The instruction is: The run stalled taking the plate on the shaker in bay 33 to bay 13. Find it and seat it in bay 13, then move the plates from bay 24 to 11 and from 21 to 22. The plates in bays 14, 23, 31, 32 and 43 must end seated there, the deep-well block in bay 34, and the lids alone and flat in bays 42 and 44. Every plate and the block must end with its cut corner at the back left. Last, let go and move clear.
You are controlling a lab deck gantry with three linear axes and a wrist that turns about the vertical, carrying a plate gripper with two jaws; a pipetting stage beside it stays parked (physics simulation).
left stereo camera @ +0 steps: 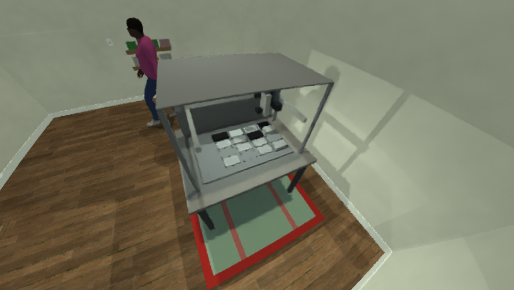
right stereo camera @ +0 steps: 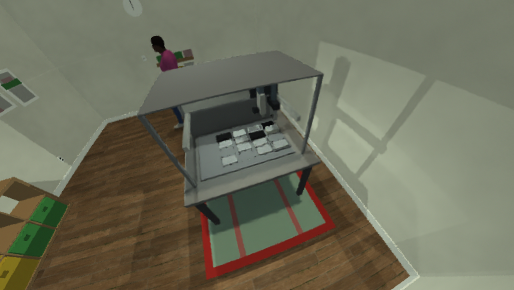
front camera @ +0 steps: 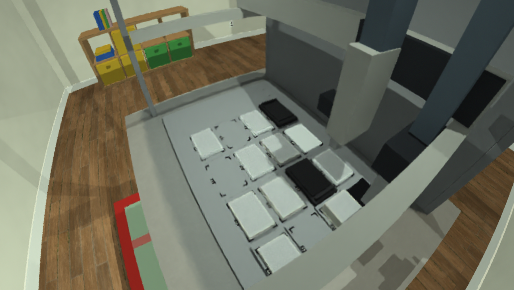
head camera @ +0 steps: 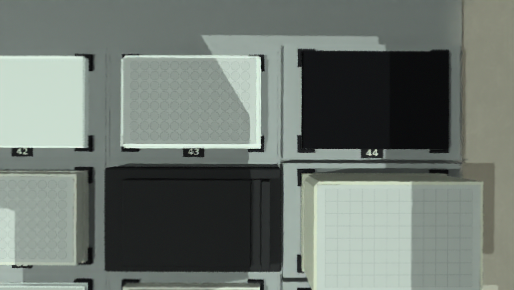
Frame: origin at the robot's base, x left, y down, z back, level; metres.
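Seen in the pictures: gripper, fingertip midpoint: (left stereo camera: 271, 118) (right stereo camera: 273, 117); robot's base, link origin: (left stereo camera: 226, 167) (right stereo camera: 223, 166) (front camera: 190, 138).
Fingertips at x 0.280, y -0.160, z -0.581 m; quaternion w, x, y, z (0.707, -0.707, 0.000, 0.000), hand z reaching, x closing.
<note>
Pixels of each thing's middle, then the offset from my fingertips to it. "pt": a spot on its surface instead.
- bay 13, surface spot: (front camera: 251, 215) pt dx -0.240, dy +0.145, dz +0.182 m
- bay 11, surface spot: (front camera: 206, 143) pt dx -0.239, dy +0.145, dz +0.507 m
- bay 22, surface spot: (front camera: 254, 161) pt dx -0.133, dy +0.145, dz +0.344 m
- bay 14, surface spot: (front camera: 279, 252) pt dx -0.236, dy +0.131, dz +0.050 m
- bay 23, surface spot: (front camera: 281, 196) pt dx -0.134, dy +0.145, dz +0.188 m
- bay 31, surface spot: (front camera: 256, 121) pt dx -0.023, dy +0.145, dz +0.513 m
- bay 32, surface spot: (head camera: 35, 217) (front camera: 284, 151) pt dx -0.021, dy +0.145, dz +0.328 m
- bay 43, surface spot: (head camera: 190, 100) (front camera: 333, 164) pt dx +0.085, dy +0.145, dz +0.189 m
- deep-well block, body centre: (head camera: 384, 228) (front camera: 347, 215) (right stereo camera: 271, 129) (left stereo camera: 269, 129) dx -0.023, dy +0.124, dz +0.025 m
- white lid, body centre: (head camera: 18, 102) (front camera: 302, 137) dx +0.084, dy +0.156, dz +0.353 m
- black lid, body centre: (head camera: 374, 100) (front camera: 368, 198) dx +0.084, dy +0.141, dz +0.025 m
- black shaker, body centre: (head camera: 193, 219) (front camera: 310, 179) (left stereo camera: 255, 134) (right stereo camera: 257, 134) dx -0.022, dy +0.144, dz +0.185 m
- black unit, body centre: (front camera: 277, 111) (left stereo camera: 220, 136) (right stereo camera: 223, 136) dx +0.085, dy +0.144, dz +0.521 m
My gripper (front camera: 397, 156) (left stereo camera: 276, 106) (right stereo camera: 273, 105) is high over the back right of the deck; its jaws are hidden or too small to read. In the front view, plates lie in bay 13 (front camera: 251, 215), bay 11 (front camera: 206, 143), bay 22 (front camera: 254, 161), bay 14 (front camera: 279, 252), bay 23 (front camera: 281, 196) and bay 31 (front camera: 256, 121). Further plates lie in bay 32 (front camera: 280, 148) (head camera: 35, 217) and bay 43 (front camera: 332, 166) (head camera: 190, 100). The deep-well block (front camera: 341, 206) (head camera: 390, 235) is in bay 34. A white lid (front camera: 302, 137) (head camera: 42, 100) and black lid (head camera: 375, 100) lie flat in bays 42 and 44. Cut corners are unclear.
The black shaker (front camera: 310, 180) (head camera: 192, 220) in bay 33 bears no plate. Another black unit (front camera: 277, 112) stands in bay 41. The pipetting stage (front camera: 360, 95) hangs beside my gripper. A frame beam (front camera: 380, 195) crosses the right front. A person (left stereo camera: 146, 57) (right stereo camera: 168, 59) stands behind the enclosure.
</note>
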